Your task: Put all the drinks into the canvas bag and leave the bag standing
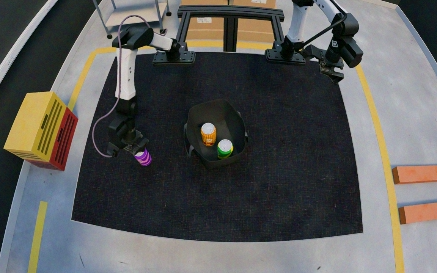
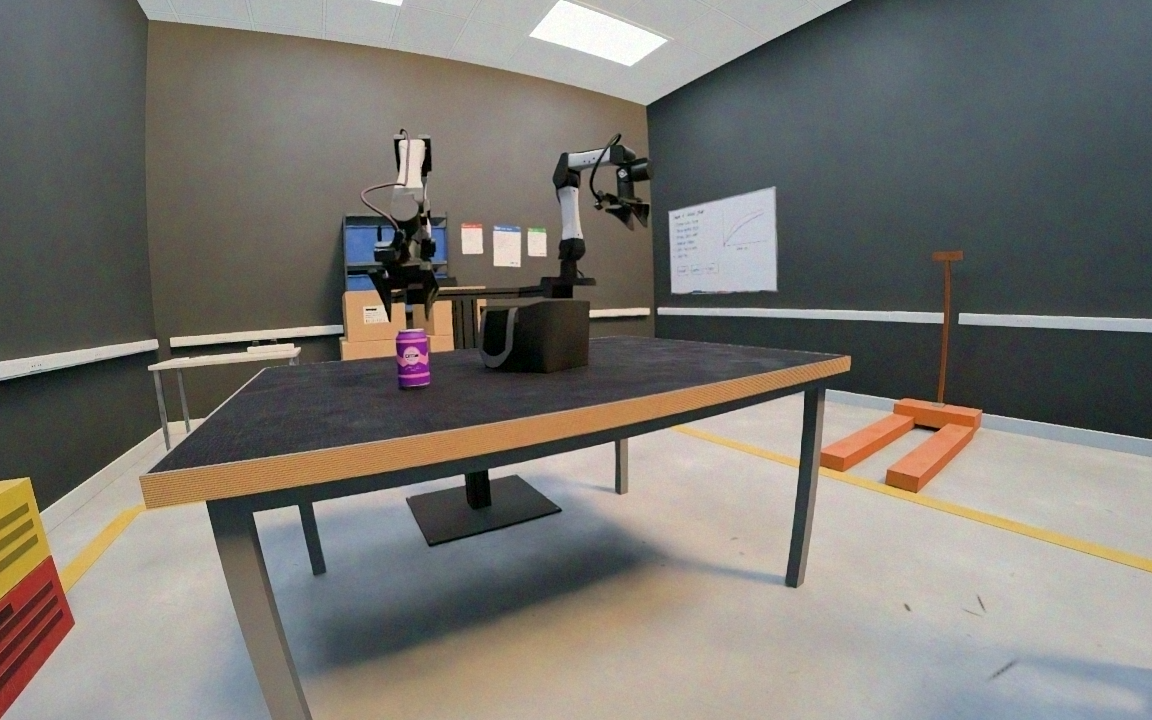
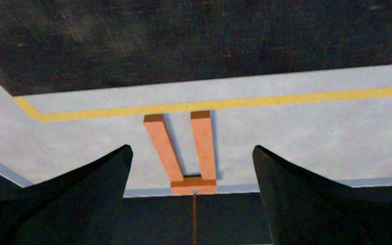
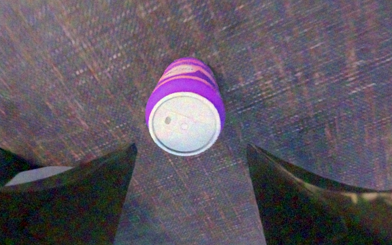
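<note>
The purple can is 10 mm ahead of my right hand and 80 mm below it. Round my right hand: orange can: 80 mm behind, 310 mm to the left, 80 mm below; green can: 380 mm to the left, 80 mm below.
</note>
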